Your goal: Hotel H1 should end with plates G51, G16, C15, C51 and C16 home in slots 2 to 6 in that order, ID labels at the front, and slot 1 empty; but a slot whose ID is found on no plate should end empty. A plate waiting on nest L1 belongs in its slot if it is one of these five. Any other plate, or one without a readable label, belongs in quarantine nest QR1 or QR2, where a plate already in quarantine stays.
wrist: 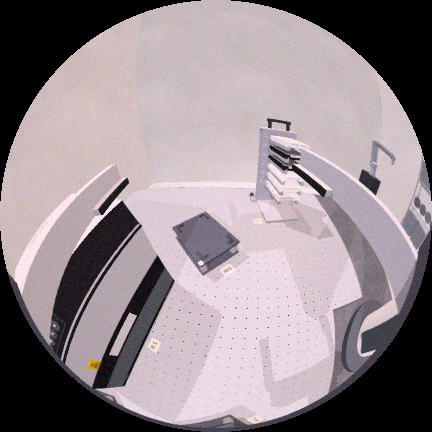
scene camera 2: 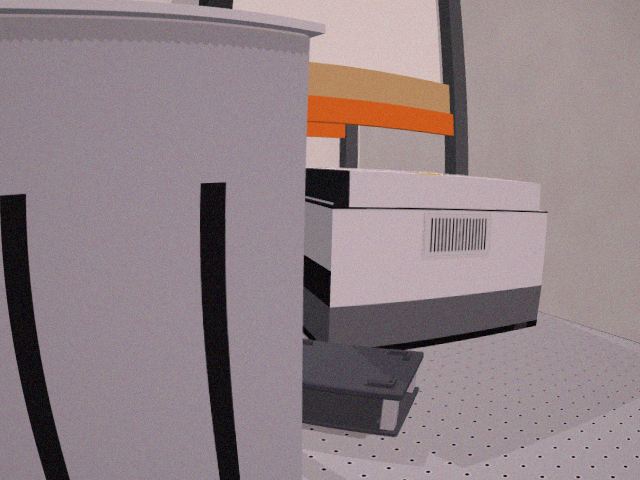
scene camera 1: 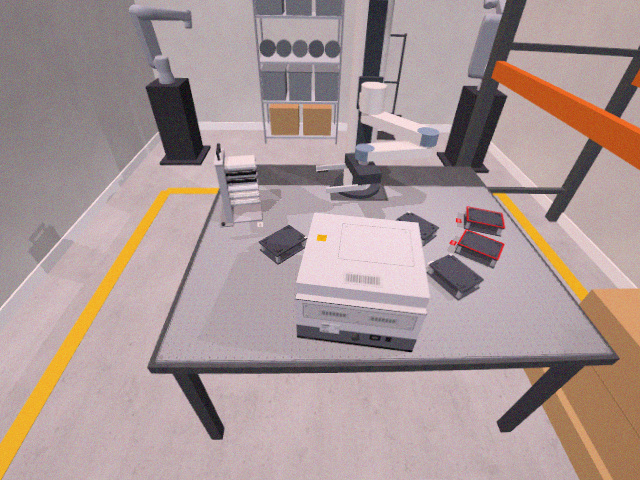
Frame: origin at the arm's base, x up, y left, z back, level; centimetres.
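Seen in the pictures: gripper, between the fingertips: (wrist: 208,157) (scene camera 1: 320,179).
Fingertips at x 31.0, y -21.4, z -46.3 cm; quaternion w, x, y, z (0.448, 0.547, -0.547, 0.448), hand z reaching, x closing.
Note:
A point is followed by its place in that frame.
The hotel (scene camera 1: 225,198) {x 15.1, y -62.3, z -35.6 cm} (wrist: 263,167) {x 16.4, y -61.1, z -33.9 cm} stands at the table's back left, with pale layers and dark bands stacked in it. Plate IDs and slot numbers are too small to read. A large grey panel, seemingly the hotel's side (scene camera 2: 129,258) {x 23.4, y -64.9, z -29.5 cm}, fills the left of scene camera 2. Two red-edged quarantine nests (scene camera 1: 484,218) {x 6.3, y 54.8, z -37.8 cm} (scene camera 1: 481,245) {x 6.2, y 45.5, z -56.5 cm} are at the right, with no pale plate visible on them. A dark nest (scene camera 1: 455,275) {x 6.3, y 28.5, z -73.3 cm} stands nearer the front; its label is unreadable, and no pale plate shows on it. My gripper (scene camera 1: 322,179) {x 31.0, y -21.5, z -46.3 cm} (wrist: 208,157) {x 31.0, y -21.5, z -46.3 cm} is open and empty, near the arm's base, pointing towards the hotel side.
A white instrument (scene camera 1: 361,258) {x 25.4, y -10.1, z -84.0 cm} (scene camera 2: 434,258) {x 14.1, y -26.1, z -72.9 cm} (wrist: 107,295) {x 18.2, y -11.8, z -60.2 cm} stands mid-table, with label R1 (wrist: 154,345) {x 1.3, y -5.2, z -58.6 cm} before it. A dark nest (scene camera 1: 283,243) {x 6.3, y -36.4, z -55.2 cm} (scene camera 2: 361,372) {x 6.3, y -40.0, z -53.4 cm} (wrist: 206,239) {x 6.3, y -34.5, z -51.2 cm} is between it and the hotel. Another nest (scene camera 1: 421,228) {x 6.2, y 23.1, z -45.2 cm} is partly hidden behind the instrument.

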